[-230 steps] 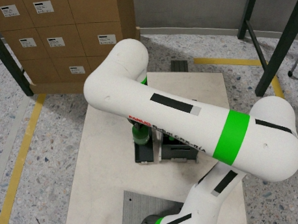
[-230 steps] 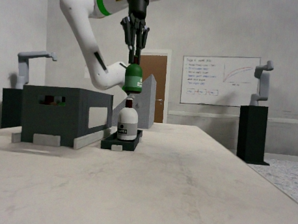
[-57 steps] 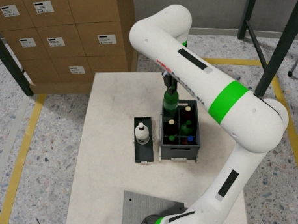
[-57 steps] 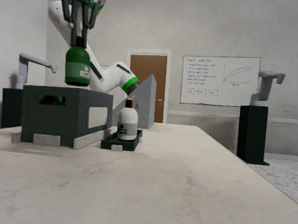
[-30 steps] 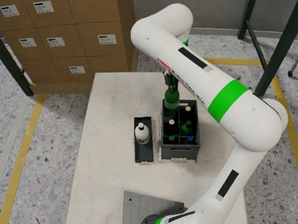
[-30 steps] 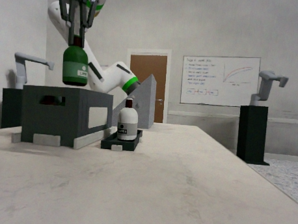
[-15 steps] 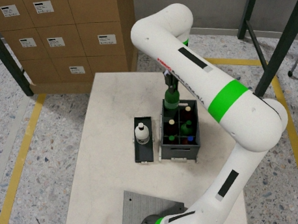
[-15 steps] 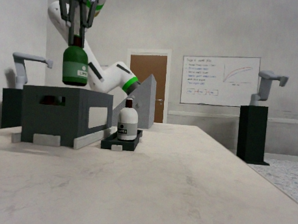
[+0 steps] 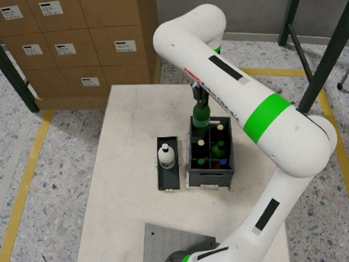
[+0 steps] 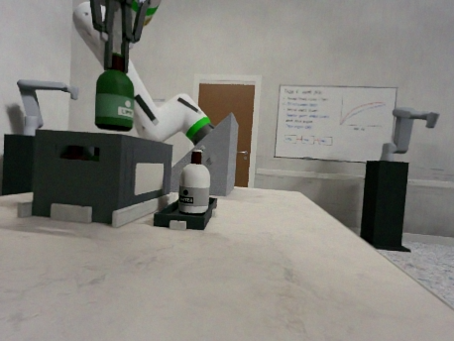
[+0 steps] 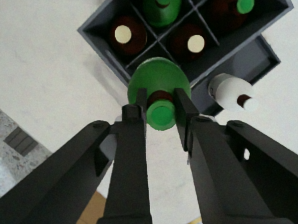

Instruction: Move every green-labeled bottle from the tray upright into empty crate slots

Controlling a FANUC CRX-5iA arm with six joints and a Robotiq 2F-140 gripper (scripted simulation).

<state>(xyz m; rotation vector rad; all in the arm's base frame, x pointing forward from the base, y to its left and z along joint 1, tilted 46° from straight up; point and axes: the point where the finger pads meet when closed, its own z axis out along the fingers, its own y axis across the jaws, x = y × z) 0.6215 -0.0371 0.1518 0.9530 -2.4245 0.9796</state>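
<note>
Now: hand 90 mm past the dark crate, 30 mm to the left of it and 260 mm above it. The rest, counted from my hand: white-labeled bottle 90 mm behind, 170 mm to the left, 260 mm below; then dark tray 90 mm behind, 160 mm to the left, 330 mm below.
</note>
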